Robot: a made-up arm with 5 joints.
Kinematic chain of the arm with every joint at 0, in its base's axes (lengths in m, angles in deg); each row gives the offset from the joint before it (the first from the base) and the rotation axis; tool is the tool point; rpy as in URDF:
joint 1: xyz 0.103 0 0.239 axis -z
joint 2: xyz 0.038 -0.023 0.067 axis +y
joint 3: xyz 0.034 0 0.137 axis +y
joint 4: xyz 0.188 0 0.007 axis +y
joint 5: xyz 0.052 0.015 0 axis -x
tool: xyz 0 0 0 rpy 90 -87.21 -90
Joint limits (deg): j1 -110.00..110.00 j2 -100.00..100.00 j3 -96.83..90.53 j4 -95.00..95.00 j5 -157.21..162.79
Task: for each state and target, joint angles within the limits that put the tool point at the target. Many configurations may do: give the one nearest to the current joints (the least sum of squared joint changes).
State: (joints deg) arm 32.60 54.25 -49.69 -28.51 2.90
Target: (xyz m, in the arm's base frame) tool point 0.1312 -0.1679 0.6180
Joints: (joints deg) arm 77.77 30.69 -96.83 -68.84 2.90
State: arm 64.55 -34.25 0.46 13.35 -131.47
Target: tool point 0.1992 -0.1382 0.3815
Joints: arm 52.44 -57.32 57.28 41.21 -131.47
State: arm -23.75 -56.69 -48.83 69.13 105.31
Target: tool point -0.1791 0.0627 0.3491
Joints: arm 14.12 -100.00 -83.54 94.81 105.31
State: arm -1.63 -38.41 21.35 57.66 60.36
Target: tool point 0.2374 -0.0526 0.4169
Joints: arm 18.20 -58.99 43.81 74.67 60.36
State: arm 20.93 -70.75 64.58 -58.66 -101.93
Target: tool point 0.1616 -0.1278 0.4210
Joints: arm 62.11 -69.29 73.67 -58.45 -101.93
